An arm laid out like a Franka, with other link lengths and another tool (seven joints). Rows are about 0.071 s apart.
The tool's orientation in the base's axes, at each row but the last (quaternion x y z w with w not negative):
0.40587, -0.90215, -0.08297, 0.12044
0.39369, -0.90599, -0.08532, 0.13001
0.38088, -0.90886, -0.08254, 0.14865
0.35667, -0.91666, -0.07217, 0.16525
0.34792, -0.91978, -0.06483, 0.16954
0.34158, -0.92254, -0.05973, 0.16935
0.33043, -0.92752, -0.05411, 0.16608
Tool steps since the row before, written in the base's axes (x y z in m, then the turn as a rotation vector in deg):
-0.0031, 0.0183, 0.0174, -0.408, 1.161, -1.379
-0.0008, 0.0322, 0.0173, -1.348, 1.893, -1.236
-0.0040, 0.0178, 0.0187, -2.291, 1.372, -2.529
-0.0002, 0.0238, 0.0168, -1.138, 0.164, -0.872
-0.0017, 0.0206, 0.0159, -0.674, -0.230, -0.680
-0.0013, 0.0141, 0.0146, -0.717, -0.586, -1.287
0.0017, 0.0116, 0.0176, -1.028, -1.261, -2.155
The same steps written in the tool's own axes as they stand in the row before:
-0.0092, 0.0185, -0.0148, -0.818, 0.712, 1.496
-0.0202, 0.0267, -0.0145, -0.716, 1.893, 1.683
-0.0062, 0.0200, -0.0156, 0.017, 1.819, 3.196
-0.0118, 0.0218, -0.0153, 0.456, 0.619, 1.221
-0.0082, 0.0203, -0.0142, 0.443, 0.083, 0.876
-0.0043, 0.0148, -0.0133, 0.540, -0.298, 1.461
-0.0038, 0.0117, -0.0172, 0.956, -0.819, 2.389

